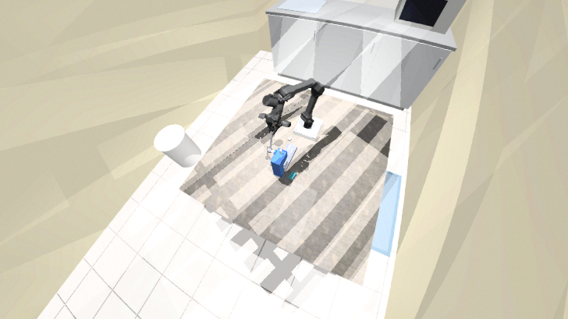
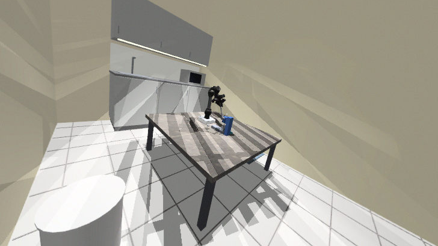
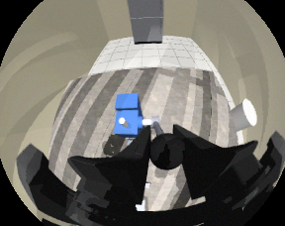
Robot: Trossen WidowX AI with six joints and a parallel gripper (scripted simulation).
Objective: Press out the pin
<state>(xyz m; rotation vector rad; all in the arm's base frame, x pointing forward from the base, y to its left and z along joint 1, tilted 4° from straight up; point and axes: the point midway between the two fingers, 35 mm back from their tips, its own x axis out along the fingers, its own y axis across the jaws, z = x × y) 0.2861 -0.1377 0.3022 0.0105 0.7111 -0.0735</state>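
The grey lever lies 5 cm below my gripper tip, 1 cm to the left of it and 1 cm ahead of it. The rest, counted from my gripper tip: round pin: 24 cm below, 7 cm to the left, 4 cm ahead; then small cup: 30 cm below, 16 cm to the left, 9 cm ahead.
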